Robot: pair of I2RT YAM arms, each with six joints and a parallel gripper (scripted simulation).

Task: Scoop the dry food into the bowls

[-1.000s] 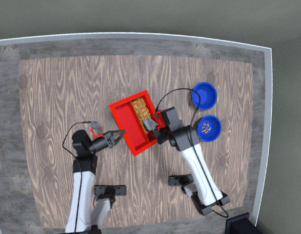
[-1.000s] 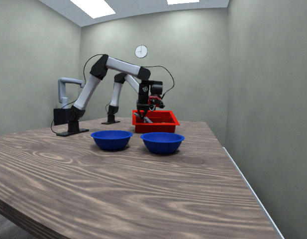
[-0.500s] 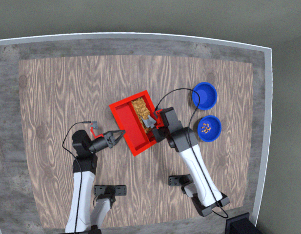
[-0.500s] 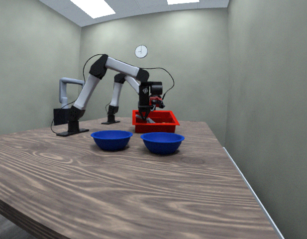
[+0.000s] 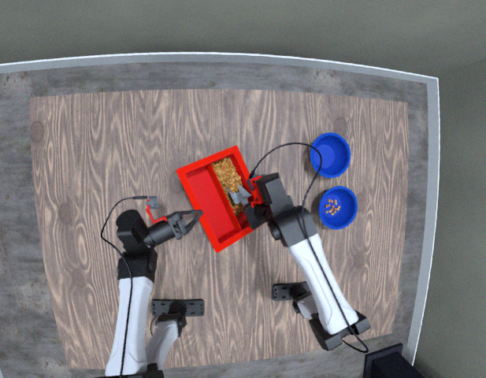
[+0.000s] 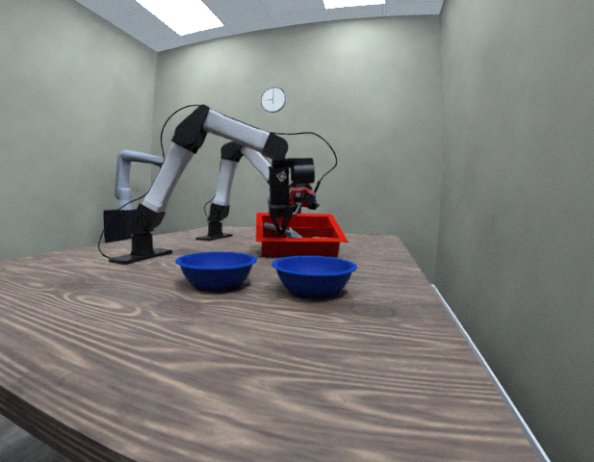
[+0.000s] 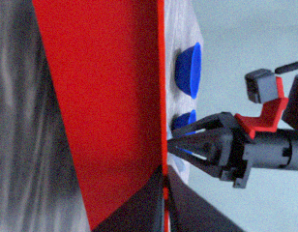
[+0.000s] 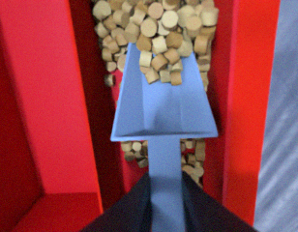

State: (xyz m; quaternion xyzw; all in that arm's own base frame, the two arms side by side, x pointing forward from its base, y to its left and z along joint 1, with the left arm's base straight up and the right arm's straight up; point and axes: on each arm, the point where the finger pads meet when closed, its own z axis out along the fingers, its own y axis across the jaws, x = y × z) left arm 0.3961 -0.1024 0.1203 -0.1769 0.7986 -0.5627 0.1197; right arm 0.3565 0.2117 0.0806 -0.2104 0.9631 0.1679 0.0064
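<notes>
My right gripper is now 7 cm to the right of the red box, 4 cm short of it and 1 cm above it. Round my right hand: grey scoop: 3 cm ahead, 2 cm to the left, 2 cm below.
</notes>
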